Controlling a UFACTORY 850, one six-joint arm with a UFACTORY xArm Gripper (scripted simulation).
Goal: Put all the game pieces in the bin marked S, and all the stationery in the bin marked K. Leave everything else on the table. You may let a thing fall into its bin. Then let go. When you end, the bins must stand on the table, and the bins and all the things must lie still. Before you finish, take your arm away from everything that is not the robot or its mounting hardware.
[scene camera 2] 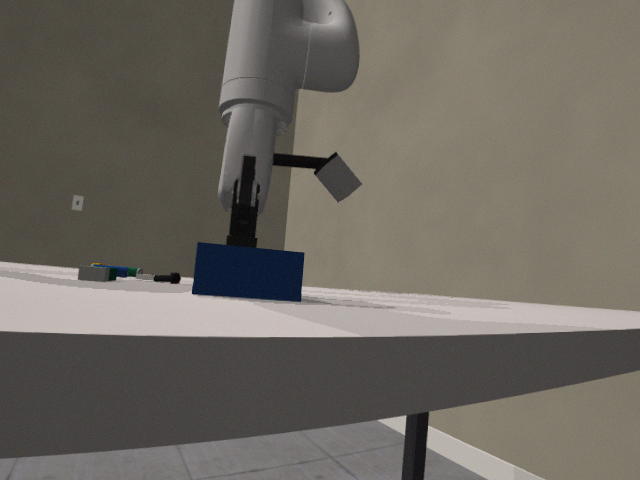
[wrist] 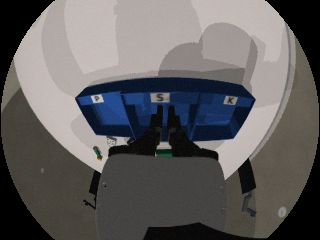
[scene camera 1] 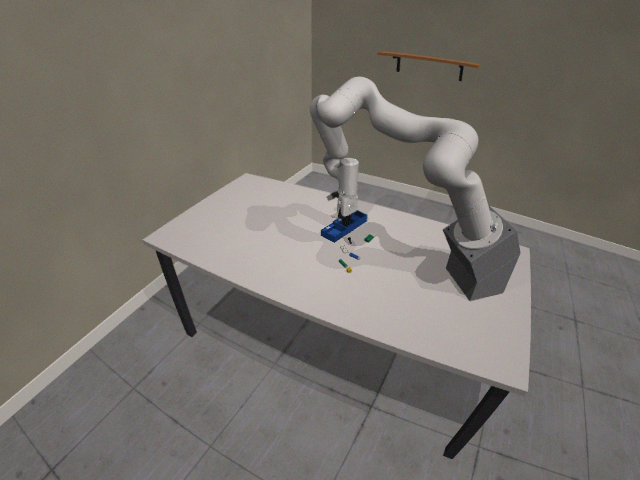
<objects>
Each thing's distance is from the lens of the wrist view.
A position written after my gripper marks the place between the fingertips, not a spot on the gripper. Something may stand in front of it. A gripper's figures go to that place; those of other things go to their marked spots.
my gripper (wrist: pixel 165 113): 0.14 m
blue bin (wrist: pixel 199 102): 0.11 m
</objects>
